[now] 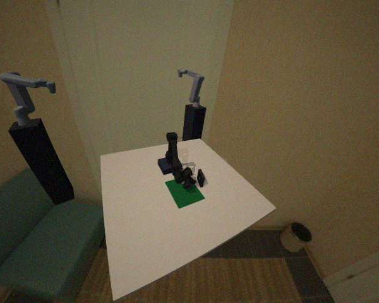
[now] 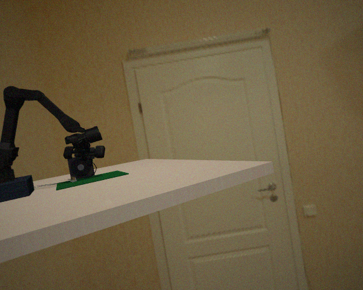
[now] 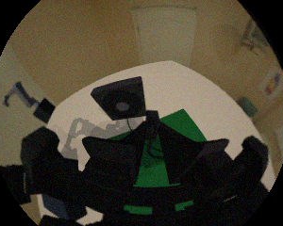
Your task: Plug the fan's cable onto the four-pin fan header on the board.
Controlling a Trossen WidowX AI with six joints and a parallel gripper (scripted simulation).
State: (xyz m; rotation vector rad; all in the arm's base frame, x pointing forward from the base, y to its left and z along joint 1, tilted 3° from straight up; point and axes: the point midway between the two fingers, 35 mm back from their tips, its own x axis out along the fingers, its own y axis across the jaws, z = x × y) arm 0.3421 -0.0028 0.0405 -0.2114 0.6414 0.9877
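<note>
Right now the green board is 10 cm below my gripper tip, 7 cm to the right of it and 2 cm behind it. From my gripper tip the other things lie so: dark fan plug: 1 cm below; then pale fan header: 10 cm behind, 9 cm below, 3 cm to the right; then black fan: 9 cm to the left, 3 cm below, 3 cm behind.
</note>
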